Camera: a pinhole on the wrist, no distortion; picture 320 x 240 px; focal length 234.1 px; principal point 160.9 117.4 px. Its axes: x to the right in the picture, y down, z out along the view. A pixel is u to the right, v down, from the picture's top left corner.
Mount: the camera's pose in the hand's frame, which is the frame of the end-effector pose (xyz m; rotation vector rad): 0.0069 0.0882 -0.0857 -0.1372 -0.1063 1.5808
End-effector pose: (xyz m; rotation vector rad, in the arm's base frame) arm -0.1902 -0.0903 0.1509 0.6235 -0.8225 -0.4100
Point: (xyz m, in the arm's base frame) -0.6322 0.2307 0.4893
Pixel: 302 201
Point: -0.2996 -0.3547 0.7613
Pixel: outside the picture
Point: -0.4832 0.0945 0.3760
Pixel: 258 182
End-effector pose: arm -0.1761 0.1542 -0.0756 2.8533 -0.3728 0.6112
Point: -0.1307 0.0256 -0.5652
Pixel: 138 141
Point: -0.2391 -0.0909 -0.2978
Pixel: 248 155
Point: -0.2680 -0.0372 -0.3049
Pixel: 221 187
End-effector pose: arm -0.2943 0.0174 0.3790 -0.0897 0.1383 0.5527
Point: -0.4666 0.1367 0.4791
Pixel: 276 207
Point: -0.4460 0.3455 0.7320
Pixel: 285 90
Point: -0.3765 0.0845 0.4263
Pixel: 174 165
